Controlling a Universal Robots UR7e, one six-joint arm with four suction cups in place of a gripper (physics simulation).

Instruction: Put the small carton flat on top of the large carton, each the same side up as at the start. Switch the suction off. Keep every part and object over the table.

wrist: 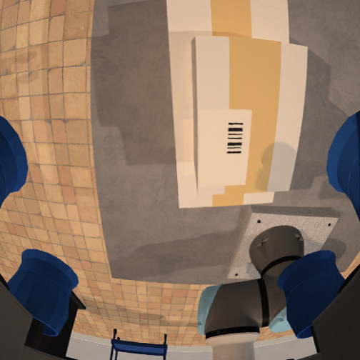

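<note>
The small carton (260, 80), white with an orange band and a barcode label facing up, lies flat on the large carton (190, 15) in the wrist view. The large carton shows beyond its top, left and bottom edges, with part of its own pale label at the left. The large carton's right edge is hidden beside the small one, so any overhang there cannot be told. My gripper's blue suction cups (43, 292) stand at the sides and lower corners of the view, apart from both cartons. They hold nothing, so the gripper is open.
The grey table top (130, 210) lies under the cartons. The arm's base plate (312, 232) and dark arm joints (235, 310) are below right of them. Tiled floor (45, 150) runs along the left and lower edges. A blue rack (139, 348) stands beyond the table at the bottom.
</note>
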